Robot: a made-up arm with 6 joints. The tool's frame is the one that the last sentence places.
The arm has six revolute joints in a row. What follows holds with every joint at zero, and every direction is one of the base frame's.
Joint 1 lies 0.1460 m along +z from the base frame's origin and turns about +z.
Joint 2 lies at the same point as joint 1 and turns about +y.
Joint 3 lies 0.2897 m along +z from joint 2 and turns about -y.
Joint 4 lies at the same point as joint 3 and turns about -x.
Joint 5 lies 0.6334 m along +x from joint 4 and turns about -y.
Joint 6 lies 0.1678 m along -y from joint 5 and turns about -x.
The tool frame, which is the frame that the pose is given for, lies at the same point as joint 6; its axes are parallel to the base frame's.
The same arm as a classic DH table. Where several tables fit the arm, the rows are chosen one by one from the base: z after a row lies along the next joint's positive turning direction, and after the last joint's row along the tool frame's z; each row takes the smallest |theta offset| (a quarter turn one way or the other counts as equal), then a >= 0, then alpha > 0; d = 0 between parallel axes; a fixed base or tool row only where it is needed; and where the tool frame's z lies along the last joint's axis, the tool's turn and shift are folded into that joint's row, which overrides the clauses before.
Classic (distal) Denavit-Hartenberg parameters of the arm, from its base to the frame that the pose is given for. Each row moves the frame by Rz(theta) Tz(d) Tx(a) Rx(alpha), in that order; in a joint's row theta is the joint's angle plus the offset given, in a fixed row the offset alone. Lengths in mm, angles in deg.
joint 1: a 0.0; alpha -90.00; d 146.0; theta0 0.00
joint 2: a 289.7; alpha 180.00; d 0.0; theta0 -90.00
joint 3: a 0.0; alpha -90.00; d 0.0; theta0 0.00
joint 4: a 0.0; alpha 90.00; d -633.4; theta0 0.00
joint 5: a 0.0; alpha -90.00; d 167.8; theta0 0.00
joint 6: a 0.0; alpha 90.00; d 0.0; theta0 90.00
tool (fixed): a 0.0; alpha 0.00; d 0.0; theta0 -90.00

